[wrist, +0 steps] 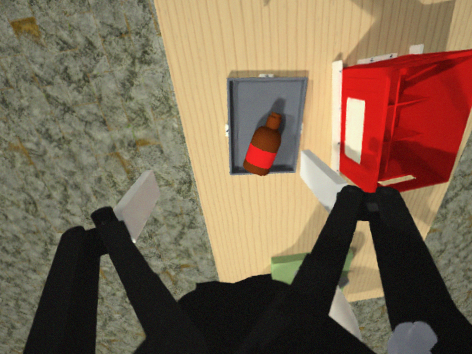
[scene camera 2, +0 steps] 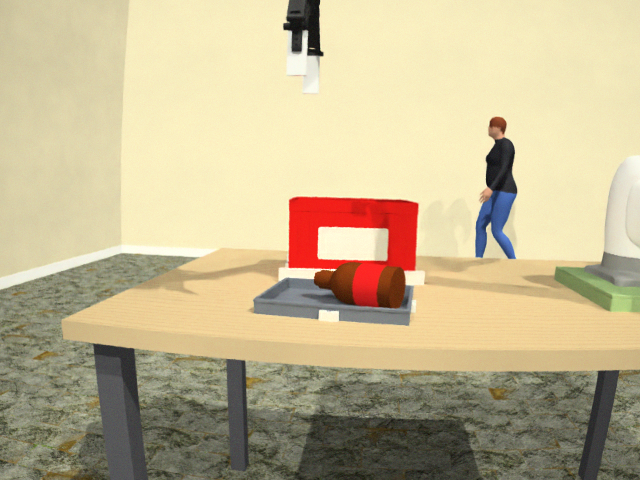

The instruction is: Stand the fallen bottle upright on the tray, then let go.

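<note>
A brown bottle with a red band lies on its side in the grey tray. In scene camera 2 its neck points left and its base is at the tray's right end. In the wrist view the neck points up and a little right, and the base is by the tray's lower wall. My gripper is open and empty, high above the table and the tray, with its fingers pointing down. In the wrist view the bottle shows beyond the fingertips, nearer the right finger.
A red open box with a white label stands behind the tray on the wooden table. A green base plate under a white robot part is at the table's right. A person stands by the back wall.
</note>
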